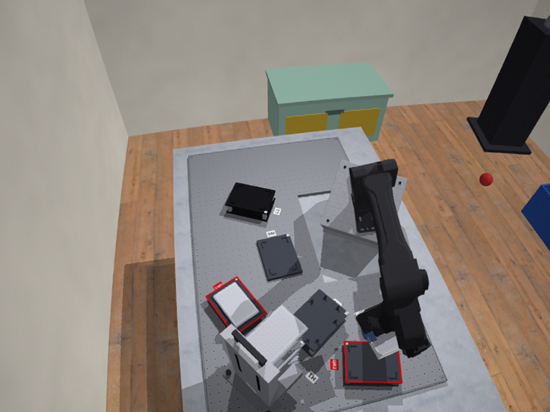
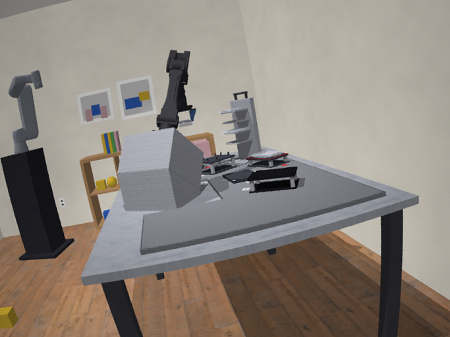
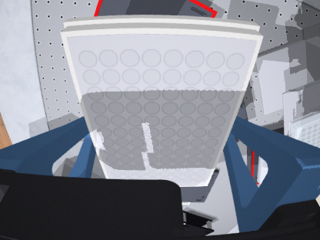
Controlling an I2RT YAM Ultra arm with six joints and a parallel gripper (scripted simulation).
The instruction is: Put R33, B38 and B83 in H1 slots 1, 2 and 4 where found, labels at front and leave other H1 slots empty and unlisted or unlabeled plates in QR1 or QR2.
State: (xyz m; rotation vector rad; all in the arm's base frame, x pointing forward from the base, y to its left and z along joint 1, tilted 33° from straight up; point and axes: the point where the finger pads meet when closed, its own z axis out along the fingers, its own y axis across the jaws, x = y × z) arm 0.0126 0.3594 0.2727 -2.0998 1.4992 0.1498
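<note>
Now: hand 210 mm above the quarantine nest QR2, 30 mm past it and 20 mm to the right of it. Also, from my hand: H1 deck label: 240 mm below, 150 mm ahead, 60 mm to the left; then regrip nest RG: 190 mm below, 130 mm ahead, 100 mm to the right; then white 96-well plate: 10 mm above.
</note>
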